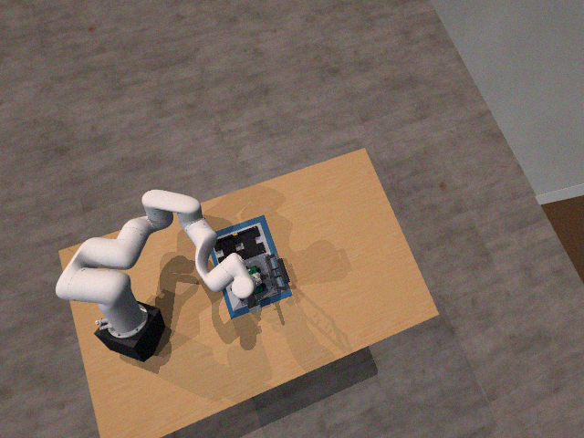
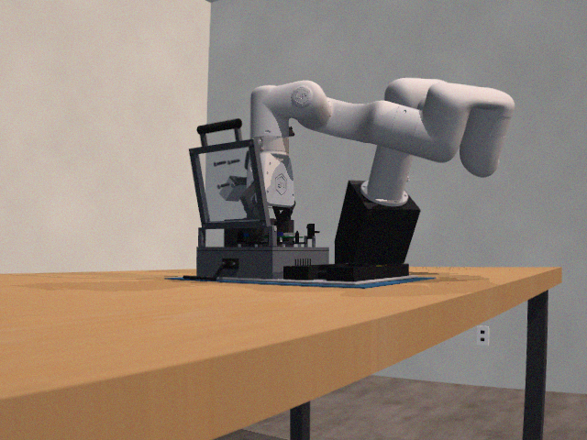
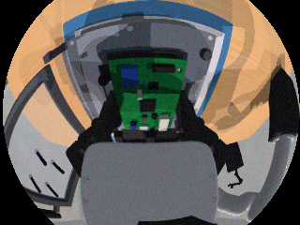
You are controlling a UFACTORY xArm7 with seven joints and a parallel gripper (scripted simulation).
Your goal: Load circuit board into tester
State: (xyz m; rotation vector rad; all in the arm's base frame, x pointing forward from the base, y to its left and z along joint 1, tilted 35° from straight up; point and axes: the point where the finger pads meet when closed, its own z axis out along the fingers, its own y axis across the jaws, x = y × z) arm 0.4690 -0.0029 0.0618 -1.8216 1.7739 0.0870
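Right now the green circuit board is right at my hand. The rest, counted from my hand: tester plate (1 cm to the left, 1 cm below, 1 cm ahead); latch hook (7 cm behind, 5 cm to the left); tester (4 cm to the left, 3 cm ahead, 3 cm above).
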